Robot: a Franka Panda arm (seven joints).
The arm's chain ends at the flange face. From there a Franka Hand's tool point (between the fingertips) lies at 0.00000 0.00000 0.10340 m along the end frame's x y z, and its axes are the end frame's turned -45 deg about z.
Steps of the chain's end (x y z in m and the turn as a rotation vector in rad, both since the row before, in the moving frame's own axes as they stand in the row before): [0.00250, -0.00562, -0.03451, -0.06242, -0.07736, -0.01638]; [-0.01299, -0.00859, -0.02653, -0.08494, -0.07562, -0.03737]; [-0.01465, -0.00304, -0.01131, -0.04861, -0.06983, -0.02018]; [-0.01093, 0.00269, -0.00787, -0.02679, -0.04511, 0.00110]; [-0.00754, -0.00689, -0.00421, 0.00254, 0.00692, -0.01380]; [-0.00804, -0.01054, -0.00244, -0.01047, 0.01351, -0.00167]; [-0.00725, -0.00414, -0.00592, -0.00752, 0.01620, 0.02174]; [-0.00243, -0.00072, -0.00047, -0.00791, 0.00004, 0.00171]
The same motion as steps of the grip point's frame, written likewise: [-0.00447, -0.00321, -0.03502, 0.01056, -0.09884, -0.01638]; [-0.01481, -0.01436, -0.02720, -0.00659, -0.11353, -0.03737]; [-0.01687, -0.01397, -0.01168, 0.01500, -0.08375, -0.02018]; [-0.01488, -0.00717, -0.00801, 0.01295, -0.05084, 0.00110]; [0.00023, -0.00989, -0.00421, -0.00310, 0.00669, -0.01380]; [0.00199, -0.01139, -0.00246, -0.01696, 0.00215, -0.00167]; [-0.00158, -0.00631, -0.00594, -0.01677, 0.00614, 0.02174]; [-0.00179, -0.00165, -0.00047, -0.00562, -0.00556, 0.00171]
